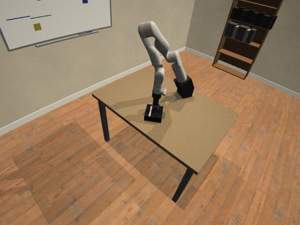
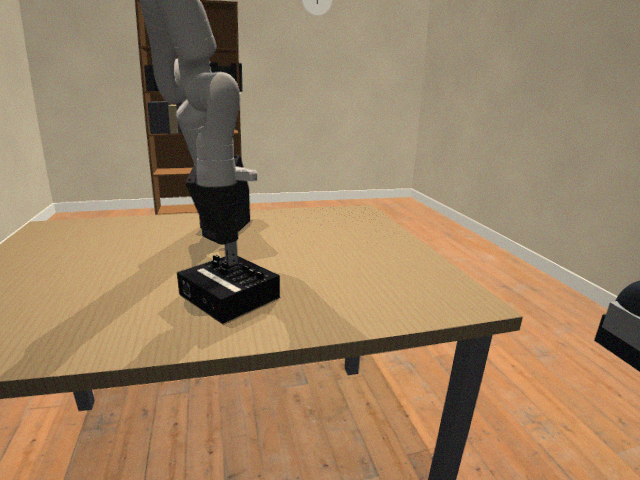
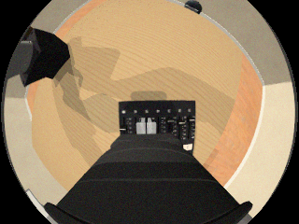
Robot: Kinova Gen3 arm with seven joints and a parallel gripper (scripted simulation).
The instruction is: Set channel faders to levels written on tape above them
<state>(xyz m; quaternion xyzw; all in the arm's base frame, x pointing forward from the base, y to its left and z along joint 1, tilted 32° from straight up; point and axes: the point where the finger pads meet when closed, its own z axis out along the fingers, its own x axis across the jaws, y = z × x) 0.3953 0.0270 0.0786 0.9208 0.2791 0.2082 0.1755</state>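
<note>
My hand is 30 mm to the left of the fader and 10 mm above it.
</note>
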